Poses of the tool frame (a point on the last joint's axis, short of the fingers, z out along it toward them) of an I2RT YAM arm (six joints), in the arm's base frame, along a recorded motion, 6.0 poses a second.
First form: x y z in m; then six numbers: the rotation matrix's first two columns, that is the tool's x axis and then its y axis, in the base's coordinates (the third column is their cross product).
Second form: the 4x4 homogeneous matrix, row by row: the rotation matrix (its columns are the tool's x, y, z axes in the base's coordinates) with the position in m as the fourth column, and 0 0 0 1 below. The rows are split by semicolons. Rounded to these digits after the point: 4 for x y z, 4 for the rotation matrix.
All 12 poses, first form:
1: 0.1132 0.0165 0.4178 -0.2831 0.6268 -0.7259 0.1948 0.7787 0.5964
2: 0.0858 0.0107 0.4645 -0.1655 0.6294 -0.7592 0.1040 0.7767 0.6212
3: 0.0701 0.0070 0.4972 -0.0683 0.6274 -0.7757 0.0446 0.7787 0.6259
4: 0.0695 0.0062 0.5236 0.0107 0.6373 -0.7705 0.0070 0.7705 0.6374
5: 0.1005 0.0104 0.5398 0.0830 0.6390 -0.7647 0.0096 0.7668 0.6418
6: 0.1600 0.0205 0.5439 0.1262 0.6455 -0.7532 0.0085 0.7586 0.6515
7: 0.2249 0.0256 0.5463 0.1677 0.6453 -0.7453 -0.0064 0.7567 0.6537
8: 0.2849 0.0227 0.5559 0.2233 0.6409 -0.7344 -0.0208 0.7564 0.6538
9: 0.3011 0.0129 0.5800 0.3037 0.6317 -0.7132 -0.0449 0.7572 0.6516
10: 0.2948 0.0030 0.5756 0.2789 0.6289 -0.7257 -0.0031 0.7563 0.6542
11: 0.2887 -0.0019 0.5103 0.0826 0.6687 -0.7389 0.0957 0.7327 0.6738
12: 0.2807 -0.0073 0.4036 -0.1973 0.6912 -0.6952 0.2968 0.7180 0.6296
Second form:
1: -0.2831 0.1948 0.9391 0.1132; 0.6268 0.7787 0.0274 0.0165; -0.7259 0.5964 -0.3426 0.4178; 0 0 0 1
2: -0.1655 0.1040 0.9807 0.0858; 0.6294 0.7767 0.0239 0.0107; -0.7592 0.6212 -0.1940 0.4645; 0 0 0 1
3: -0.0683 0.0446 0.9967 0.0701; 0.6274 0.7787 0.0082 0.0070; -0.7757 0.6259 -0.0812 0.4972; 0 0 0 1
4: 0.0107 0.0070 0.9999 0.0695; 0.6373 0.7705 -0.0122 0.0062; -0.7705 0.6374 0.0038 0.5236; 0 0 0 1
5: 0.0830 0.0096 0.9965 0.1005; 0.6390 0.7668 -0.0606 0.0104; -0.7647 0.6418 0.0575 0.5398; 0 0 0 1
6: 0.1262 0.0085 0.9919 0.1600; 0.6455 0.7586 -0.0886 0.0205; -0.7532 0.6515 0.0902 0.5439; 0 0 0 1
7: 0.1677 -0.0064 0.9858 0.2249; 0.6453 0.7567 -0.1049 0.0256; -0.7453 0.6537 0.1310 0.5463; 0 0 0 1
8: 0.2233 -0.0208 0.9745 0.2849; 0.6409 0.7564 -0.1307 0.0227; -0.7344 0.6538 0.1822 0.5559; 0 0 0 1
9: 0.3037 -0.0449 0.9517 0.3011; 0.6317 0.7572 -0.1659 0.0129; -0.7132 0.6516 0.2583 0.5800; 0 0 0 1
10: 0.2789 -0.0031 0.9603 0.2948; 0.6289 0.7563 -0.1802 0.0030; -0.7257 0.6542 0.2129 0.5756; 0 0 0 1
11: 0.0826 0.0957 0.9920 0.2887; 0.6687 0.7327 -0.1264 -0.0019; -0.7389 0.6738 -0.0035 0.5103; 0 0 0 1
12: -0.1973 0.2968 0.9343 0.2807; 0.6912 0.7180 -0.0821 -0.0073; -0.6952 0.6296 -0.3468 0.4036; 0 0 0 1
